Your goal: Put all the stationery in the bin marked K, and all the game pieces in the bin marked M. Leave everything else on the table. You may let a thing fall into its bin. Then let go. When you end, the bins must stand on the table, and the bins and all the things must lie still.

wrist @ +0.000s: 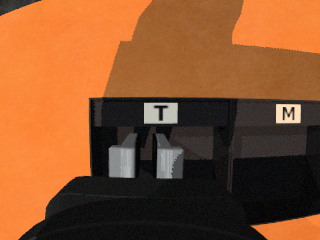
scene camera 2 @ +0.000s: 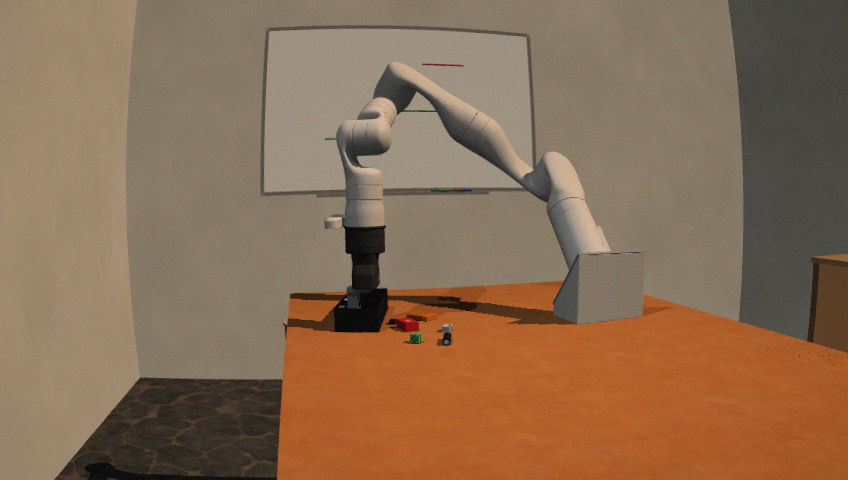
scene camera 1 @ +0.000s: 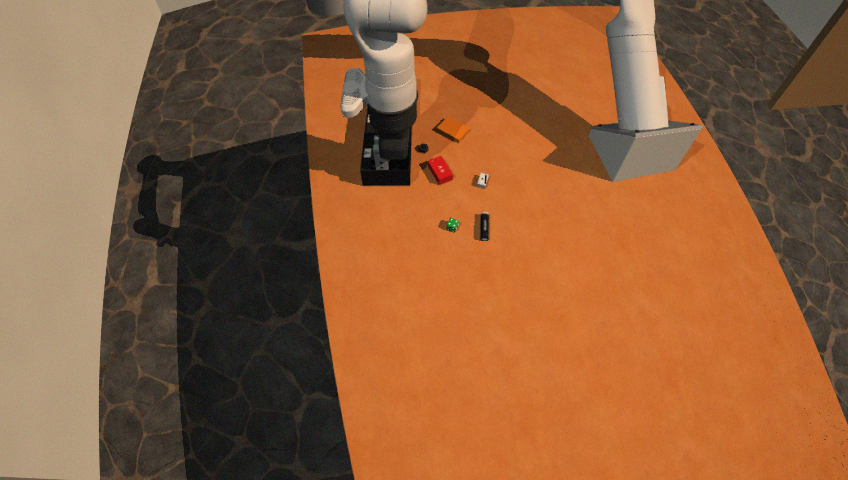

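Scene camera 2 shows the gripper (scene camera 2: 354, 320). Scene camera 1 shows the gripper (scene camera 1: 382, 165), and so does the wrist view, with the gripper (wrist: 146, 149).
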